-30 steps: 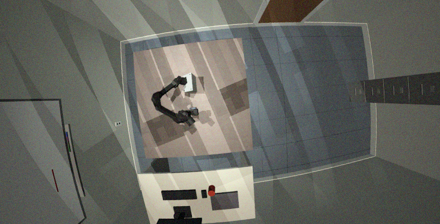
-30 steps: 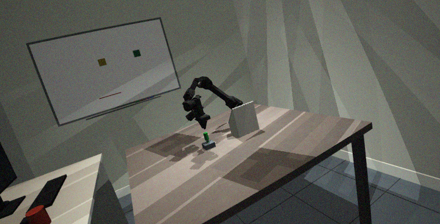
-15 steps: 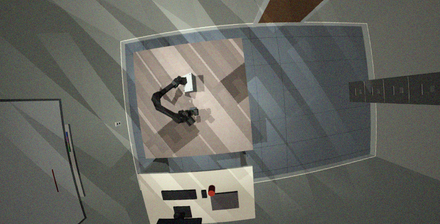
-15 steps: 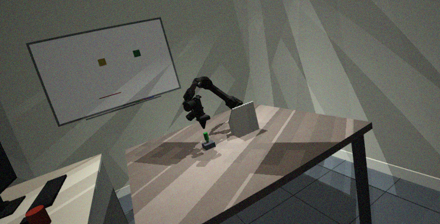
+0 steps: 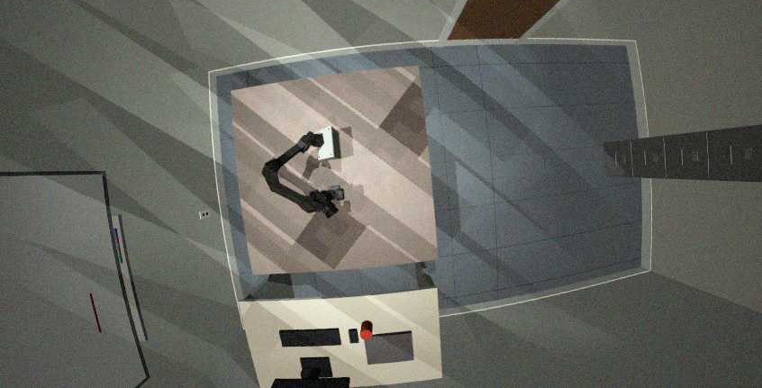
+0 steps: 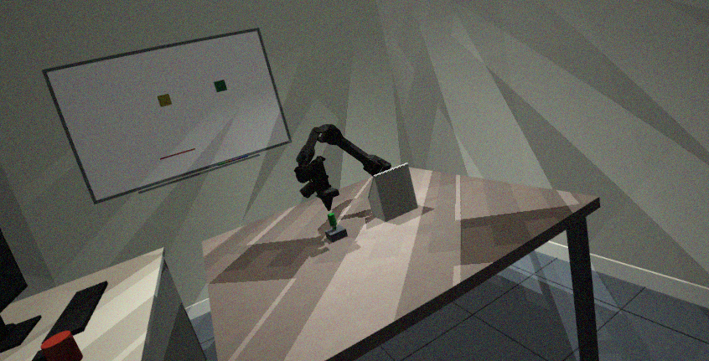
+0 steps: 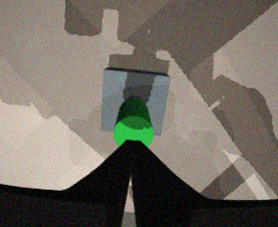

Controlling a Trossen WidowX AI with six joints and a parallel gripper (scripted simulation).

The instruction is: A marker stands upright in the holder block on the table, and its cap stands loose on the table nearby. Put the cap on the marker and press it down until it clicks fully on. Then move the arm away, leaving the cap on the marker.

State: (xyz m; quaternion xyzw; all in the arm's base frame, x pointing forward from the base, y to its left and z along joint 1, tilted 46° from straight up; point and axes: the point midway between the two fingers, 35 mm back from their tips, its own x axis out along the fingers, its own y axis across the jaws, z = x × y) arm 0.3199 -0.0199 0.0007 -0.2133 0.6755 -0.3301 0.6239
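Right now the green marker cap is 4 cm below my gripper tip.
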